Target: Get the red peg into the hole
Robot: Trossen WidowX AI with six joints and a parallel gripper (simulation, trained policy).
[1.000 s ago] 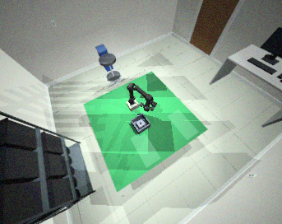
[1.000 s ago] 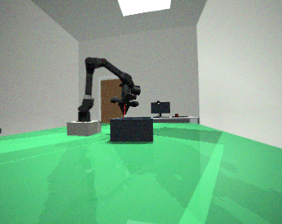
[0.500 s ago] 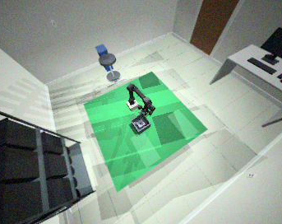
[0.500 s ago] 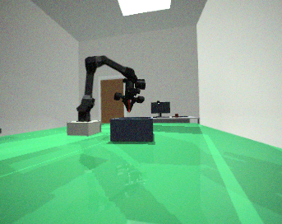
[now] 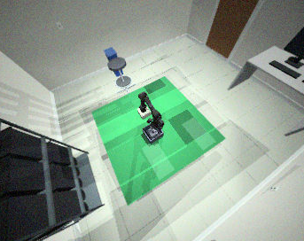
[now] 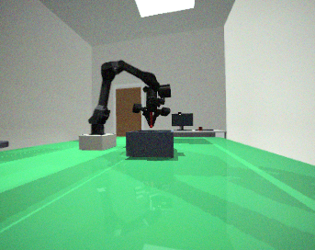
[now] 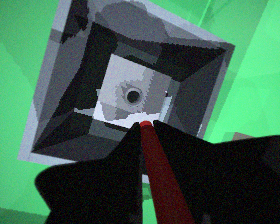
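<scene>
Now: the red peg 30 mm above my gripper tip and 10 mm to the left of it. Round my gripper tip: plate 70 mm below, 20 mm to the right, 20 mm ahead; grey box 90 mm below, 20 mm to the right, 20 mm ahead.
</scene>
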